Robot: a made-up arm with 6 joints. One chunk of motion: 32 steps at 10 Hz.
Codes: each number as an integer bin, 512 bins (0 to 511) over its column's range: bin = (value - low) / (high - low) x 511, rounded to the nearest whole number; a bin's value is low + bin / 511 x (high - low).
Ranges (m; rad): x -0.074..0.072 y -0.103..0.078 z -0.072..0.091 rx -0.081..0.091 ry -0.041..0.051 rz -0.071..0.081
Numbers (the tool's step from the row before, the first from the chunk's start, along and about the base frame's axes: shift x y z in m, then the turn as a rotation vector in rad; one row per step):
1: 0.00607 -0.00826 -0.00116 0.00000 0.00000 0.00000
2: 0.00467 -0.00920 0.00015 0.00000 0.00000 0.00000
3: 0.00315 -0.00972 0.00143 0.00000 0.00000 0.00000
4: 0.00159 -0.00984 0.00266 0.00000 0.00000 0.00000
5: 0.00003 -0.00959 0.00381 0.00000 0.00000 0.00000
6: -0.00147 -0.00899 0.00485 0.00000 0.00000 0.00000
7: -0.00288 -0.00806 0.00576 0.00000 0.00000 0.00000
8: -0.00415 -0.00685 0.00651 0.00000 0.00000 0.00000
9: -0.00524 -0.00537 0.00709 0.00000 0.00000 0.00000
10: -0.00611 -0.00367 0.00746 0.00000 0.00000 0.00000
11: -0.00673 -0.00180 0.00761 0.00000 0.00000 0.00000
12: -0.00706 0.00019 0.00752 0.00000 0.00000 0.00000
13: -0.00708 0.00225 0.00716 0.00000 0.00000 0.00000
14: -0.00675 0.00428 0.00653 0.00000 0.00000 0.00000
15: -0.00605 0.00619 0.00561 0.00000 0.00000 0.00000
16: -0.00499 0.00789 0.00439 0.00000 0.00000 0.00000
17: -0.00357 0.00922 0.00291 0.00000 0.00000 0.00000
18: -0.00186 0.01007 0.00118 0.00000 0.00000 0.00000
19: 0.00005 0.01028 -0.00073 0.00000 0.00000 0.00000
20: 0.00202 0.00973 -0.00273 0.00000 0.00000 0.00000
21: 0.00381 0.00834 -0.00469 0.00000 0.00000 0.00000
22: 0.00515 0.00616 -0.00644 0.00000 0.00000 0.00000
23: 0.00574 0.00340 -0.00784 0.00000 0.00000 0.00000
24: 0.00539 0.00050 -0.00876 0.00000 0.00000 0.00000
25: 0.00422 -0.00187 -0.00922 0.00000 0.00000 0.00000
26: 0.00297 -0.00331 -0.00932 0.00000 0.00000 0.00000
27: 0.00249 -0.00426 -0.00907 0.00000 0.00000 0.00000
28: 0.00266 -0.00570 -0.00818 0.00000 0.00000 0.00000
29: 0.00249 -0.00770 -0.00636 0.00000 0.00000 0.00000
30: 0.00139 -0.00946 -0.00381 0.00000 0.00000 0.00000
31: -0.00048 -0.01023 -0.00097 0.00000 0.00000 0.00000
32: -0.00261 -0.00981 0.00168 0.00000 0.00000 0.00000
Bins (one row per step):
1: 280 267 222 241 228 239
2: 275 265 226 241 228 239
3: 270 263 230 241 228 239
4: 265 263 234 241 228 239
5: 259 264 238 241 228 239
6: 254 265 241 241 228 239
7: 249 268 244 241 228 239
8: 244 271 246 241 228 239
9: 241 276 248 241 228 239
10: 238 280 249 241 228 239
11: 235 286 250 241 228 239
12: 234 291 249 241 228 239
13: 234 297 248 241 228 239
14: 235 303 246 241 228 239
15: 238 308 243 241 228 239
16: 242 313 239 241 228 239
17: 247 317 235 241 228 239
18: 252 319 229 241 228 239
19: 259 320 223 241 228 239
20: 266 318 217 241 228 239
21: 272 314 211 241 228 239
22: 277 308 206 241 228 239
23: 279 300 201 241 228 239
24: 278 292 198 241 228 239
25: 274 286 197 241 228 239
26: 269 281 196 241 228 239
27: 268 279 197 241 228 239
28: 268 275 200 241 228 239
29: 268 269 206 241 228 239
30: 264 264 214 241 228 239
31: 257 262 223 241 228 239
32: 250 263 231 241 228 239

